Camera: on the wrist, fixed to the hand. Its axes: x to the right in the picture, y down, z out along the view.
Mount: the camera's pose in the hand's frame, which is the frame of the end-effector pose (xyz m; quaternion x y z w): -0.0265 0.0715 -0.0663 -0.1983 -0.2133 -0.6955 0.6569
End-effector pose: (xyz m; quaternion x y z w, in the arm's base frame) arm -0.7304 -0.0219 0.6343 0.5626 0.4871 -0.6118 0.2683
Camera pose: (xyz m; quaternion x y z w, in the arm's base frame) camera -0.6335 0.0045 0.6456 0.1529 -0.7753 0.6119 0.0338
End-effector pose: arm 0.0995 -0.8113 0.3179 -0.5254 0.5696 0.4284 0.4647
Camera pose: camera 0.0234 -0.8649 0.3572 -0.7421 -0.1753 0.1832 0.6205
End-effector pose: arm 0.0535 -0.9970 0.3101 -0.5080 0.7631 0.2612 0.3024
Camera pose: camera -0.0183 -1.0026 0.3810 -0.8686 0.0317 0.2209 0.4423
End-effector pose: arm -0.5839 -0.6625 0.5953 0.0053 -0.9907 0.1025 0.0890
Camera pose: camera -0.5483 -0.5792 0.6400 -0.6967 0.6864 0.1922 0.0805
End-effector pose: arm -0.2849 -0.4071 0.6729 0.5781 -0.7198 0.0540 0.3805
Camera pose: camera -0.3141 -0.3285 0.7293 0.8164 -0.1626 -0.4952 0.2486
